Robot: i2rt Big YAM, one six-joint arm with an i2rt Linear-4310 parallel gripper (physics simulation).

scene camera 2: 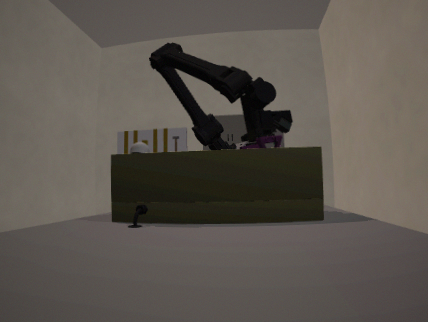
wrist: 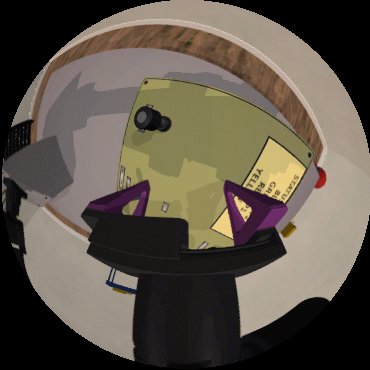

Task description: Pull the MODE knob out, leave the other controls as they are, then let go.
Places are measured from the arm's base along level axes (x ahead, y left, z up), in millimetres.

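Where they show: gripper, fingertip midpoint: [wrist: 186, 183].
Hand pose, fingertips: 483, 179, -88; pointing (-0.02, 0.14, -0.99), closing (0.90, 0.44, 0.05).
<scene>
Things, the pixels of their top centre, and the offset from my fingertips, as dx, dy, dz. "spot": a spot on its surface instead. Level surfaces: height alone.
- yellow-green control panel, surface height: dz -14
- black round knob, top centre: [wrist: 143, 117] -71, +51, +6
- yellow status card, top centre: [wrist: 265, 208] +95, +26, +36
- white dome, surface spot: [scene camera 2: 139, 147] spot: +130, -299, +55
In the wrist view a yellow-green control panel [wrist: 220, 120] lies below the gripper. A black round knob [wrist: 149, 119] stands up from the panel near its upper left corner, with a smaller dark part beside it. Small white labels show on the panel, too small to read, so I cannot tell which control is MODE. My gripper [wrist: 186, 183] [scene camera 2: 259, 144] is open, with nothing between its purple fingers. It is over the lower part of the panel, apart from the black knob. The gripper body hides the panel's lower edge and any controls there.
A yellow status card [wrist: 267, 175] is on the panel's right. A red round thing [wrist: 320, 177] and a yellow block [wrist: 288, 229] are beyond the right side. A grey block [wrist: 42, 167] is at the left. A white dome [scene camera 2: 139, 147] is on the olive bench [scene camera 2: 215, 177].
</scene>
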